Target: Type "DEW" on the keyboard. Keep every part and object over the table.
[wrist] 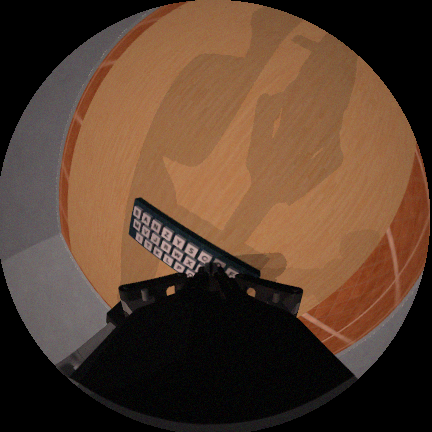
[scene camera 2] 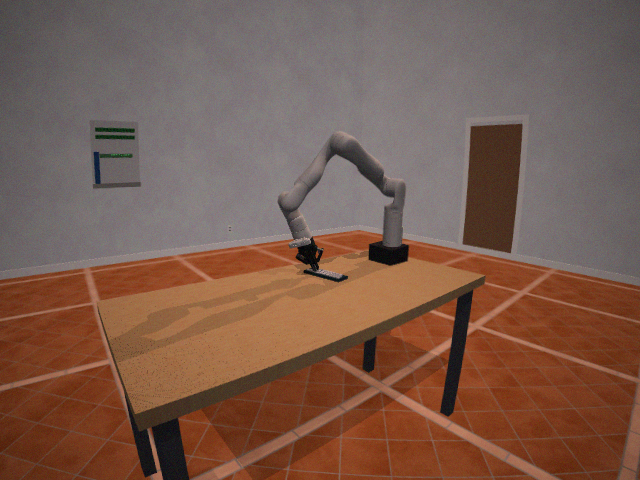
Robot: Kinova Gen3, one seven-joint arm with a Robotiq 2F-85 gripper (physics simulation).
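Frame: origin at the arm's base, x ahead, y left, z up, level; millimetres.
Where they show: gripper, fingertip midpoint: [wrist: 210,269] [scene camera 2: 316,270]; arm's base, link origin: [scene camera 2: 391,244].
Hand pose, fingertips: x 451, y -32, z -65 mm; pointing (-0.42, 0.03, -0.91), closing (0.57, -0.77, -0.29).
Observation:
Each offset is from my fingertips to the top centre of the thing. Level surfaces: height alone.
A dark teal keyboard {0 mm up, 16 mm back, 38 mm left} [scene camera 2: 331,275] [wrist: 167,242] with white lettered keys lies flat on the table {18 mm down} [scene camera 2: 289,330] [wrist: 115,125]. In the wrist view it runs slantwise, its top row reading B, A, N, Z, Y, S, C from the left. The W key {0 mm up, 17 mm back, 43 mm left} [wrist: 177,254] and the X key {0 mm up, 14 mm back, 25 mm left} [wrist: 188,262] show uncovered. My gripper [scene camera 2: 316,268] [wrist: 210,269] is shut and empty. Its fingertips are over the right part of the keyboard, touching it or very close above; which cannot be told. The fingers hide several keys there, and I cannot make out D or E.
The arm's black base [scene camera 2: 388,253] stands at the table's far right end. The table's far edge runs behind the keyboard. Arm shadows lie across the table top. A whiteboard-like panel [scene camera 2: 116,170] and a brown door [scene camera 2: 492,188] are on the walls.

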